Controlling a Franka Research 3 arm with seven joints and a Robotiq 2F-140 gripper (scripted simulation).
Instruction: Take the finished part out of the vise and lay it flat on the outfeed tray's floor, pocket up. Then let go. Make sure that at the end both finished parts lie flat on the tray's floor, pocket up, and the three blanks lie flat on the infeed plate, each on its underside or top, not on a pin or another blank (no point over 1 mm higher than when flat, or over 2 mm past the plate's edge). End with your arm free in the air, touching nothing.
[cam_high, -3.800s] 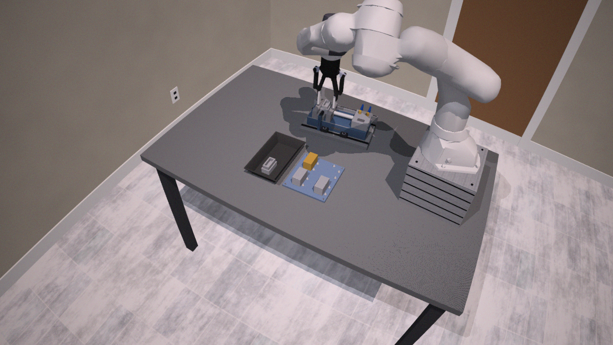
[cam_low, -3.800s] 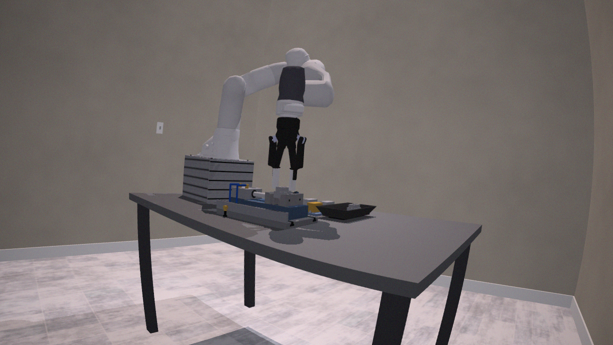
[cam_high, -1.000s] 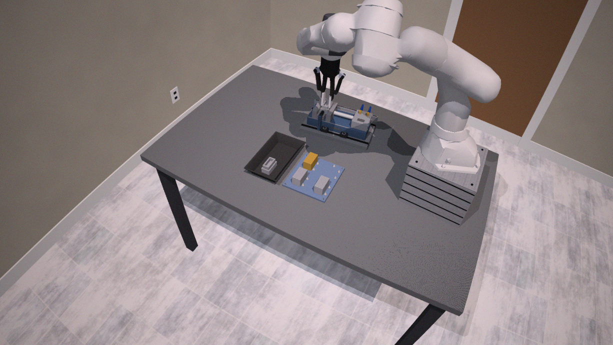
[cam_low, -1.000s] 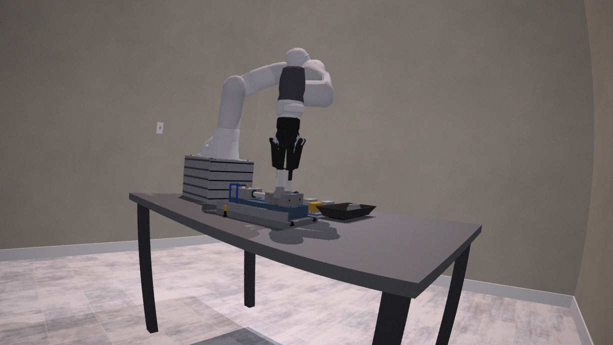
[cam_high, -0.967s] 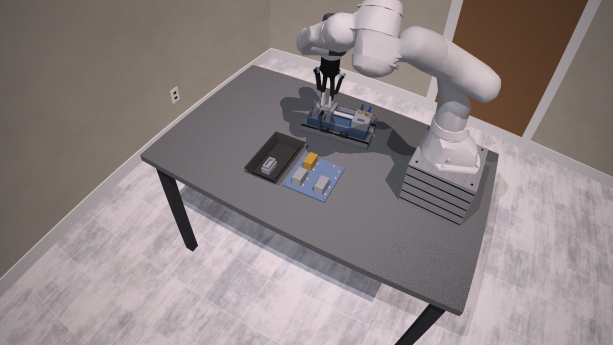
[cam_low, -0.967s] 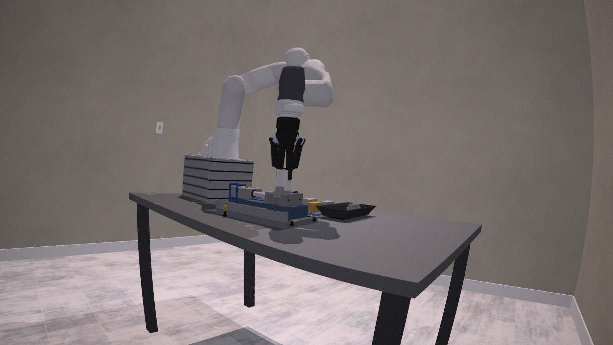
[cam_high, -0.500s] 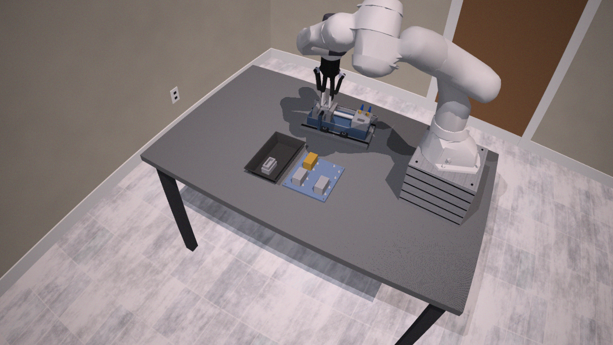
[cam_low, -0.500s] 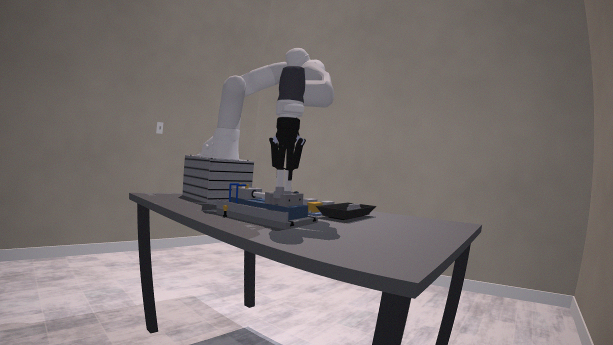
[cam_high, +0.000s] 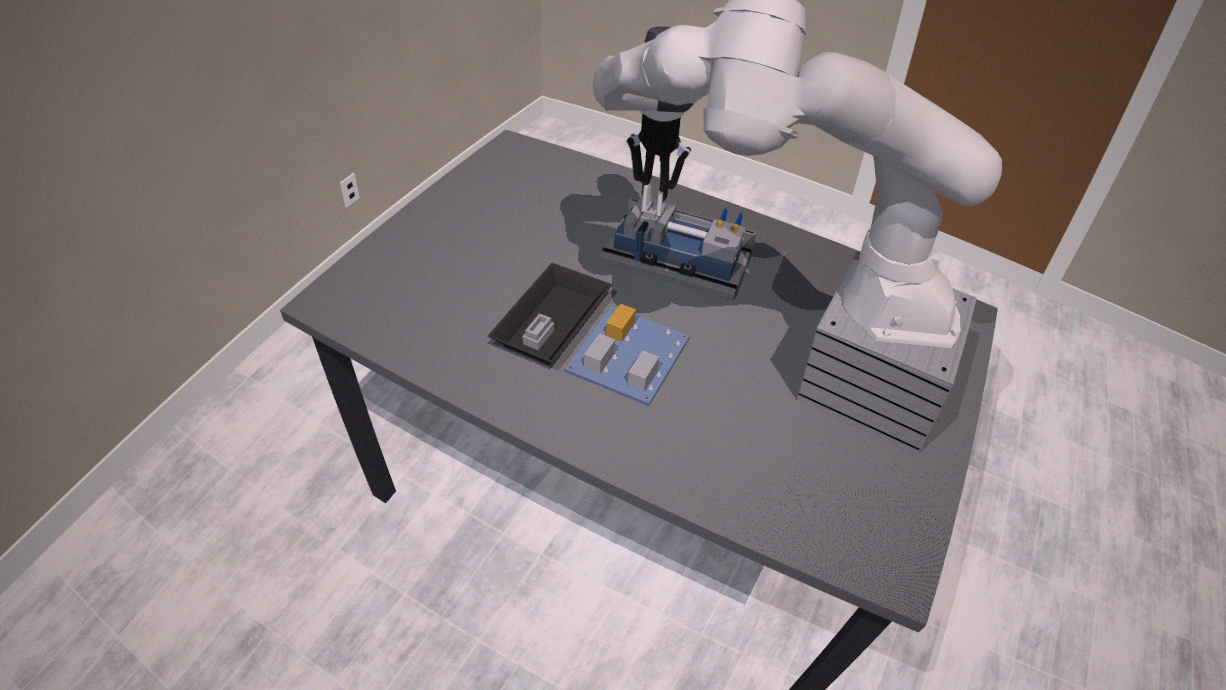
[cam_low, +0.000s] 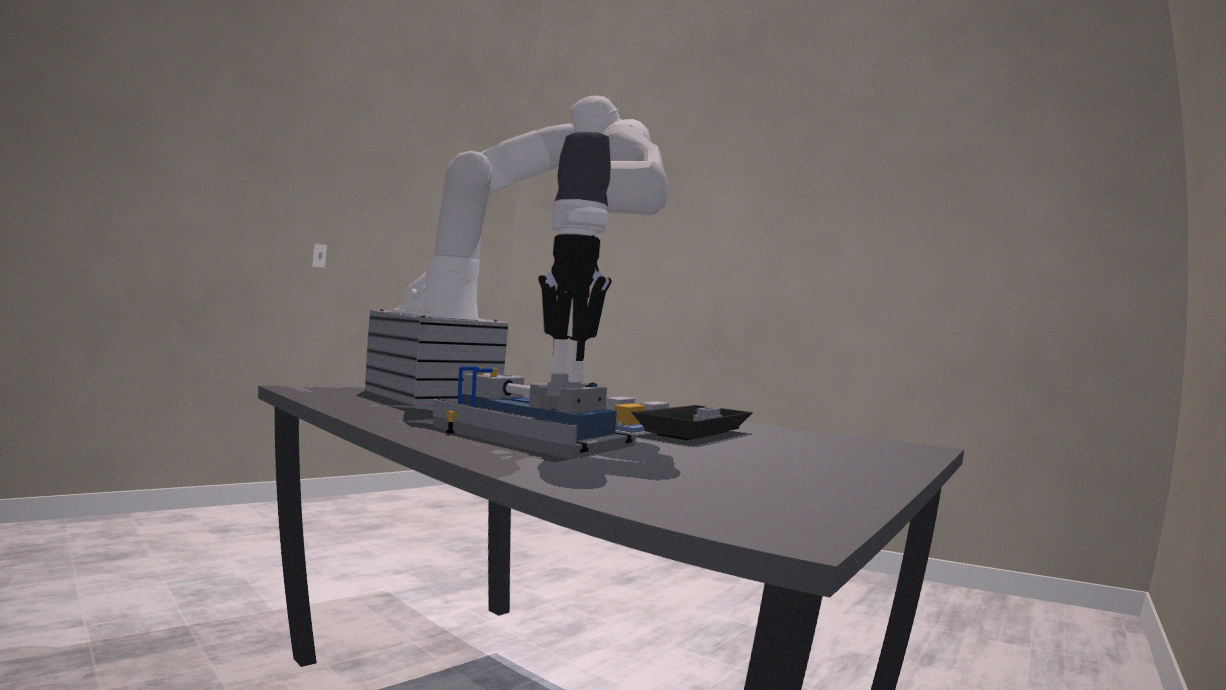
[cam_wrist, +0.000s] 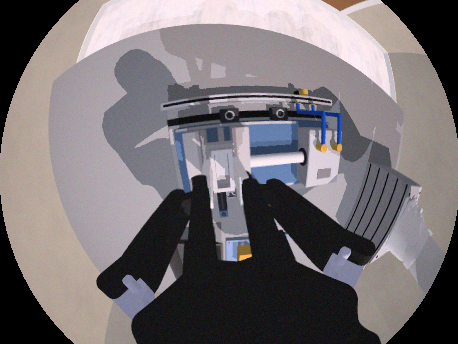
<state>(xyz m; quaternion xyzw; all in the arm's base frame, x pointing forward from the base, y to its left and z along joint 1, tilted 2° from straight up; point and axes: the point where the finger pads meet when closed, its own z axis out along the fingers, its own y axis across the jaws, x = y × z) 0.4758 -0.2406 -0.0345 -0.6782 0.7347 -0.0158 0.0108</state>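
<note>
The blue vise lies 100 mm below my hand, 70 mm behind it and 10 mm to the left of it. Round my hand: yellow block (270 mm to the left, 110 mm below, 10 mm behind); grey rail (100 mm below, 90 mm to the right, 70 mm behind); blue plate (320 mm to the left, 130 mm below, 40 mm behind).
</note>
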